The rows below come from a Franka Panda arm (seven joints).
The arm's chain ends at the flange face. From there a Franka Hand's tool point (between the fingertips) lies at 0.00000 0.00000 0.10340 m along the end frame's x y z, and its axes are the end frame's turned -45 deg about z.
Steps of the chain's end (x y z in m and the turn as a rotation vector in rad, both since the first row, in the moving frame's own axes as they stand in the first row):
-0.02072 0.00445 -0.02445 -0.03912 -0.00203 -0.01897
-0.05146 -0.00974 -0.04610 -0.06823 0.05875 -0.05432
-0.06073 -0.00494 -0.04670 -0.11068 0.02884 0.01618
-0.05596 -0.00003 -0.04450 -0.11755 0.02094 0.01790
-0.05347 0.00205 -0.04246 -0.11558 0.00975 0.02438
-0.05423 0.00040 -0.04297 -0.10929 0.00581 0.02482
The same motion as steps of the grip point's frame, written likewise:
-0.02078 -0.00877 -0.02453 -0.02623 -0.02910 -0.01897
-0.02994 -0.03399 -0.04652 -0.08979 -0.00670 -0.05432
-0.04550 -0.03631 -0.04738 -0.09866 -0.05787 0.01618
-0.04669 -0.02955 -0.04524 -0.09793 -0.06831 0.01790
-0.04709 -0.02731 -0.04315 -0.08862 -0.07483 0.02438
-0.04628 -0.02976 -0.04359 -0.08139 -0.07317 0.02482

